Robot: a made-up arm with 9 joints. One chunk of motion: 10 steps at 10 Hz.
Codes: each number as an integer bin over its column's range. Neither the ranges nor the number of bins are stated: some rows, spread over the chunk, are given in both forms.
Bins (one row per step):
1: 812 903 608 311 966 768 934 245 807
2: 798 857 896 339 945 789 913 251 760
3: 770 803 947 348 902 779 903 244 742
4: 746 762 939 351 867 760 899 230 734
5: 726 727 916 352 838 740 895 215 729
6: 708 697 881 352 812 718 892 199 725
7: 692 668 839 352 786 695 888 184 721
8: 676 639 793 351 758 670 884 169 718
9: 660 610 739 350 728 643 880 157 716
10: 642 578 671 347 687 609 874 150 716
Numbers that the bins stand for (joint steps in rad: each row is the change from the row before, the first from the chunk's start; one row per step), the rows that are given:
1: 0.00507 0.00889 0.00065 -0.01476 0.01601 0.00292 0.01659 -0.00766 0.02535
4: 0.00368 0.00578 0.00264 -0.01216 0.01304 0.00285 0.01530 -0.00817 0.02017
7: 0.00255 0.00371 0.00204 -0.01210 0.01060 0.00226 0.01489 -0.00974 0.01924
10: 0.00150 0.00173 0.00103 -0.01242 0.00763 0.00149 0.01437 -0.01089 0.01889
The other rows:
2: 0.00477 0.00787 0.00238 -0.01294 0.01538 0.00311 0.01581 -0.00746 0.02201
3: 0.00419 0.00668 0.00269 -0.01236 0.01409 0.00302 0.01544 -0.00770 0.02073
5: 0.00326 0.00501 0.00250 -0.01210 0.01217 0.00267 0.01515 -0.00868 0.01981
6: 0.00288 0.00435 0.00229 -0.01210 0.01138 0.00247 0.01504 -0.00923 0.01953
8: 0.00221 0.00307 0.00176 -0.01216 0.00976 0.00204 0.01474 -0.01025 0.01903
9: 0.00187 0.00243 0.00144 -0.01223 0.00886 0.00179 0.01459 -0.01066 0.01889

